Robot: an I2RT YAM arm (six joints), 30 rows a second.
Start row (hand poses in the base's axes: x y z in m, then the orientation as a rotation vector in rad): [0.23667 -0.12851 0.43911 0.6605 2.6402 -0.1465]
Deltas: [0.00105 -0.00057 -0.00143 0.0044 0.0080 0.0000]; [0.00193 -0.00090 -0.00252 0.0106 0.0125 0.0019]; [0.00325 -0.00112 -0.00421 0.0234 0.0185 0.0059]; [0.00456 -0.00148 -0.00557 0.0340 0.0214 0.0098]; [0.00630 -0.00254 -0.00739 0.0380 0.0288 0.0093]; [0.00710 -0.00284 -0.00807 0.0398 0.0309 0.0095]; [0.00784 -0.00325 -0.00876 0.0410 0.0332 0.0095]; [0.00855 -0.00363 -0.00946 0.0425 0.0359 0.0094]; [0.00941 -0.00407 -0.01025 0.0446 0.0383 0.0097]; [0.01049 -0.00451 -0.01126 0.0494 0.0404 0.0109]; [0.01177 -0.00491 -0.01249 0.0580 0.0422 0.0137]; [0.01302 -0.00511 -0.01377 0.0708 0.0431 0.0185]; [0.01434 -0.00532 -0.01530 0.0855 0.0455 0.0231]
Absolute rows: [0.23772 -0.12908 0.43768 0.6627 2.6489 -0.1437]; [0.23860 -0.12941 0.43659 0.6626 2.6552 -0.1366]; [0.23992 -0.12963 0.43490 0.6621 2.6651 -0.1207]; [0.24123 -0.12999 0.43354 0.6606 2.6715 -0.1066]; [0.24297 -0.13105 0.43172 0.6632 2.6793 -0.1041]; [0.24377 -0.13135 0.43104 0.6637 2.6818 -0.1024]; [0.24451 -0.13176 0.43035 0.6643 2.6843 -0.1017]; [0.24522 -0.13214 0.42965 0.6652 2.6872 -0.1007]; [0.24608 -0.13258 0.42886 0.6657 2.6901 -0.0987]; [0.24716 -0.13302 0.42785 0.6659 2.6935 -0.0927]; [0.24844 -0.13342 0.42662 0.6651 2.6979 -0.0810]; [0.24969 -0.13362 0.42534 0.6628 2.7028 -0.0628]; [0.25101 -0.13383 0.42381 0.6616 2.7094 -0.0426]
